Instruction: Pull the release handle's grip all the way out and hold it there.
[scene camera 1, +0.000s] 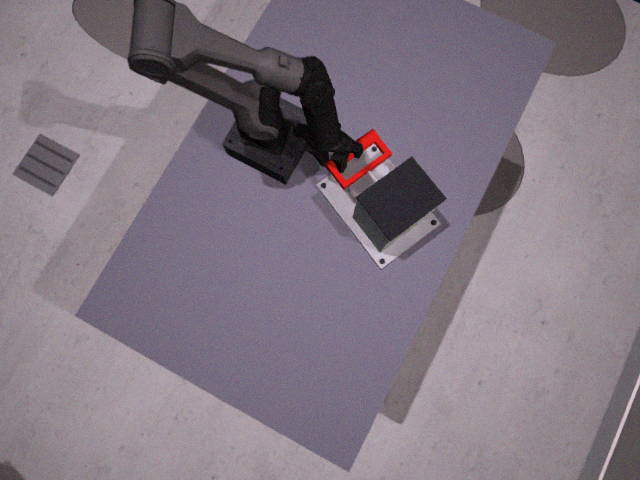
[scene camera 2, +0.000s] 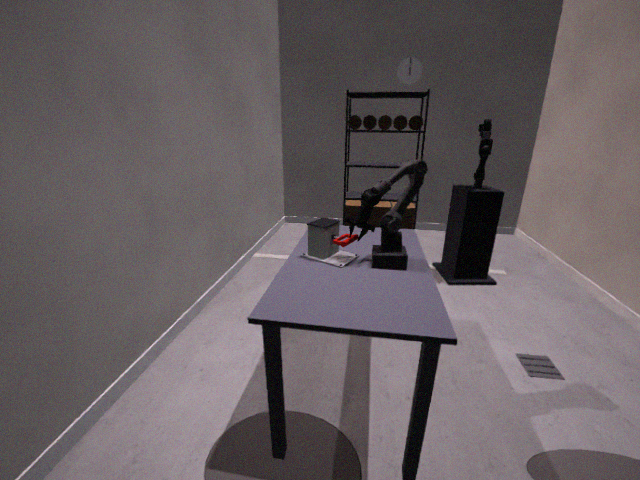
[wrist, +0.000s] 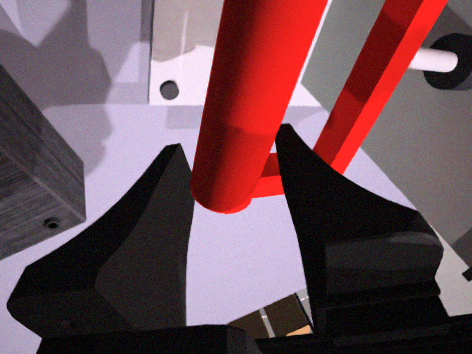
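The release handle is a red rectangular frame whose outer round bar is the grip (scene camera 1: 369, 137) (wrist: 245, 95). In scene camera 2 the red handle (scene camera 2: 338, 241) sticks out from the side of the grey box (scene camera 1: 400, 198) (scene camera 2: 323, 240) (wrist: 400, 135). A white rod (scene camera 1: 380, 171) (wrist: 434, 59) joins the frame to the box, and a length of it shows between them. My gripper (scene camera 1: 349, 156) (scene camera 2: 355, 236) (wrist: 231, 154) is shut on the grip near one end, one black finger on each side. The fingertips stand above the white base plate's edge; where they touch is partly hidden.
The box stands on a white base plate (scene camera 1: 337, 199) (scene camera 2: 336, 261) (wrist: 165, 62) bolted at its corners. The arm's dark base (scene camera 1: 261, 157) (scene camera 2: 390, 258) (wrist: 40, 190) stands close beside the handle. A shelf rack (scene camera 2: 387, 95) and a black pedestal (scene camera 2: 473, 232) stand beyond the table (scene camera 2: 356, 304).
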